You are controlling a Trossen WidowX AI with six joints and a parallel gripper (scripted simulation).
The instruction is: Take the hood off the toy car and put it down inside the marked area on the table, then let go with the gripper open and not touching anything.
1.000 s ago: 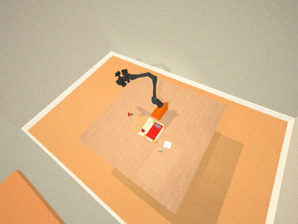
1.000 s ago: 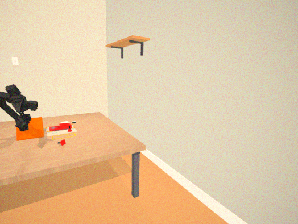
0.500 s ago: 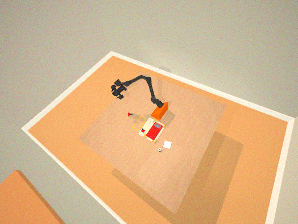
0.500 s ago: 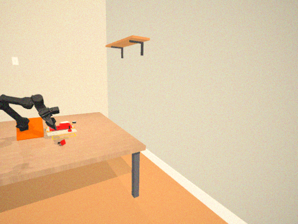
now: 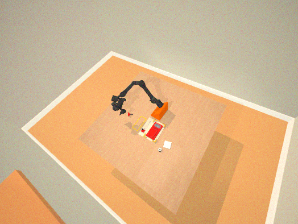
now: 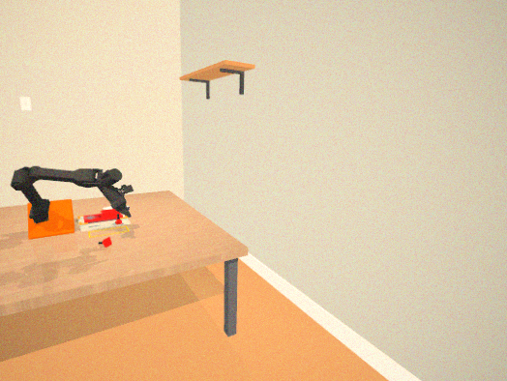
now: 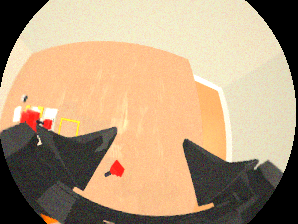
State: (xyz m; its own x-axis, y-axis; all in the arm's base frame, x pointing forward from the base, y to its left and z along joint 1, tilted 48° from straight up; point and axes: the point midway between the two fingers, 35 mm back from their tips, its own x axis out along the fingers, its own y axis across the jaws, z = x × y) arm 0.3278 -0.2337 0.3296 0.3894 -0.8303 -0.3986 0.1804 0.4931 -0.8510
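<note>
My gripper tip is 46 cm to the right of the red hood and 11 cm above it. Round my gripper tip: wheel (61 cm to the left, 14 cm below, 13 cm ahead); white square (66 cm to the left, 14 cm below, 5 cm ahead).
</note>
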